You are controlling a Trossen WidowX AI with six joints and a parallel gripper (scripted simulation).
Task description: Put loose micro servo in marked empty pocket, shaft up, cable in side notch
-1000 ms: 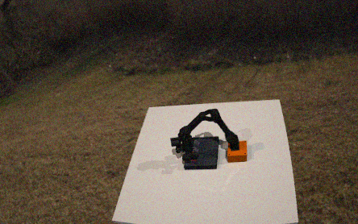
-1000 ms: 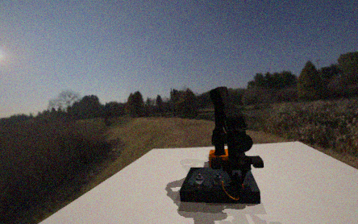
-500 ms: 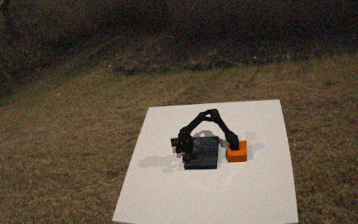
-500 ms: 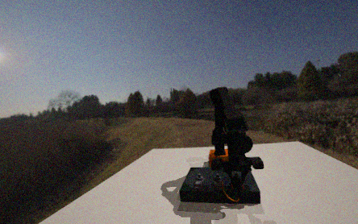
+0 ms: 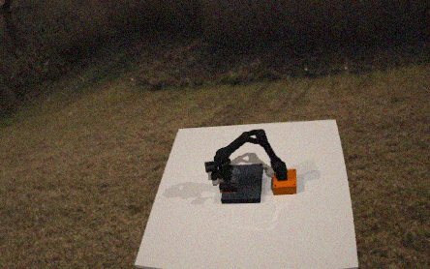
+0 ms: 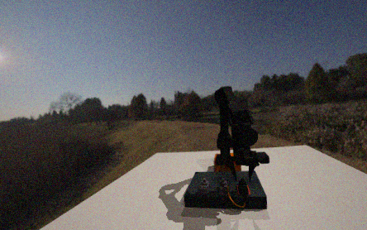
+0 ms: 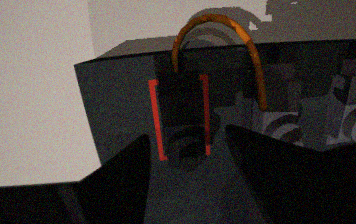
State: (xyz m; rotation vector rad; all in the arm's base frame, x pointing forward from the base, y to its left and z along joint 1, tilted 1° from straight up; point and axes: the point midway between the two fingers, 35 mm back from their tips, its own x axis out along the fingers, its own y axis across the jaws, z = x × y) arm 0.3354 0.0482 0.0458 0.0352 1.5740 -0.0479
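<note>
Right now my gripper tip is 12 cm past the dark deck, 7 cm to the left of it and 7 cm above it.
</note>
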